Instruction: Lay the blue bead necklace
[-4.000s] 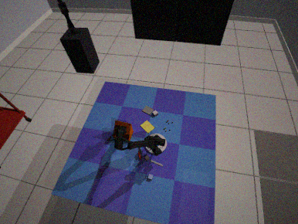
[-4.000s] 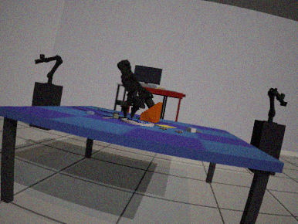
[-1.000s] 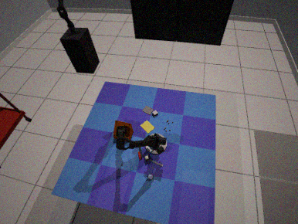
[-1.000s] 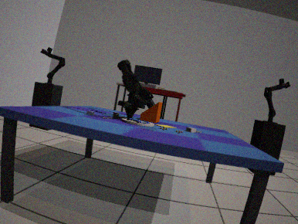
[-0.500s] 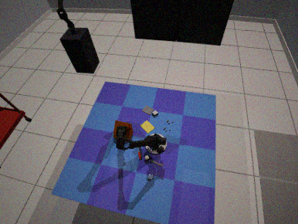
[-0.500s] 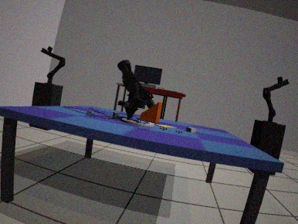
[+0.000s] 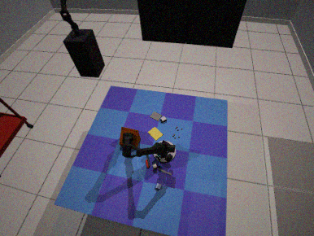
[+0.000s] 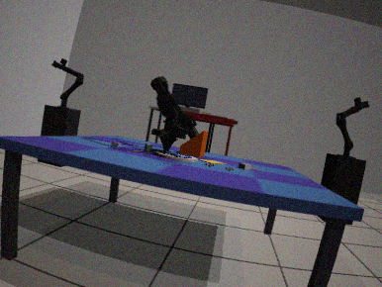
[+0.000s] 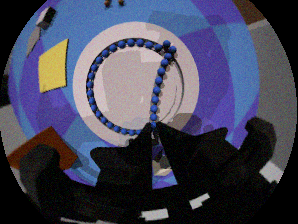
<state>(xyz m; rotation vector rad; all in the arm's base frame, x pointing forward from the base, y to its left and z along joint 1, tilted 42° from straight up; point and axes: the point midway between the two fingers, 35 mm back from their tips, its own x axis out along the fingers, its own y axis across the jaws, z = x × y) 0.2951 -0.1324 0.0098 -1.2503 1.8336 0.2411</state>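
Now: gripper tip 5 cm to the right of the round white bead board, 1 cm short of it and 1 cm above it. Round my gripper tip: red-handled tool 12 cm behind, 6 cm to the right, 1 cm below; then yellow card 22 cm to the left, 10 cm behind, 2 cm below; then thin pale stick 13 cm to the right, 4 cm ahead, 2 cm below.
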